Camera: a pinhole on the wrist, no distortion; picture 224 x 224 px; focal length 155.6 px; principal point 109.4 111.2 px. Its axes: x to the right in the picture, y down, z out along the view. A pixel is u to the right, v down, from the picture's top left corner.
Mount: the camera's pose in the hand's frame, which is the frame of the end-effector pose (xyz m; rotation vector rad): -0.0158 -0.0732 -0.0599 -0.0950 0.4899 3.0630
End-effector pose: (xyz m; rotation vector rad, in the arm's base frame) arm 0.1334 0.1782 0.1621 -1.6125 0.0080 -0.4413
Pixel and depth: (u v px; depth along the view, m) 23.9 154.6 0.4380
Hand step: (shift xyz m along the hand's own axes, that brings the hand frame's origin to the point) 0.1946 -0.0590 0.4094
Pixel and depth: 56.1 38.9 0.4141
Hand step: 0.1123 0.2350 0.2825
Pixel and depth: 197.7 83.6 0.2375
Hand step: -0.1611 0.0448 0.1433
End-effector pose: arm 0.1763 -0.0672 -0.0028 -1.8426 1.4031 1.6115
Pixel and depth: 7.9 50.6 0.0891
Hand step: 0.0390 -0.0140 0.0177
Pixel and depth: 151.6 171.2 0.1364
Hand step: -0.0626 -0.0795 0.0833
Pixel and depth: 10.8 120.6 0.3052
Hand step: 0.1596 -0.0007 0.2481
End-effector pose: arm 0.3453 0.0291 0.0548 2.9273 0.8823 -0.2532
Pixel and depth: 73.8 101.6 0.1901
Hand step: 0.0178 -0.0038 0.1196
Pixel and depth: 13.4 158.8 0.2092
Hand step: 0.0985 -0.0722 0.1669
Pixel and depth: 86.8 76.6 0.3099
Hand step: 0.0155 0.0879 0.2156
